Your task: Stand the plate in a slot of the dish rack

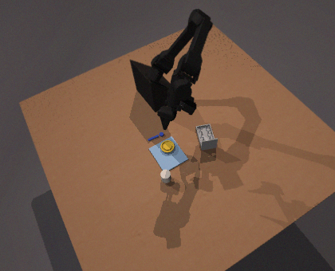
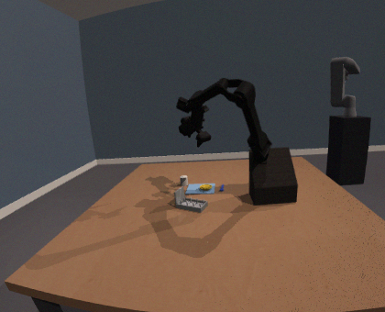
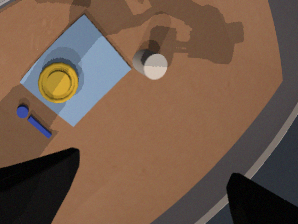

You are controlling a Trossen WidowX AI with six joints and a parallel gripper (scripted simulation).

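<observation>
My gripper tip is now 5 cm past the yellow plate, 1 cm to the right of it and 25 cm above it. Round my gripper tip: white cup 9 cm ahead, 8 cm to the right, 24 cm below; light blue mat 2 cm behind, 1 cm to the right, 26 cm below; small blue spoon 13 cm behind, 26 cm below.
</observation>
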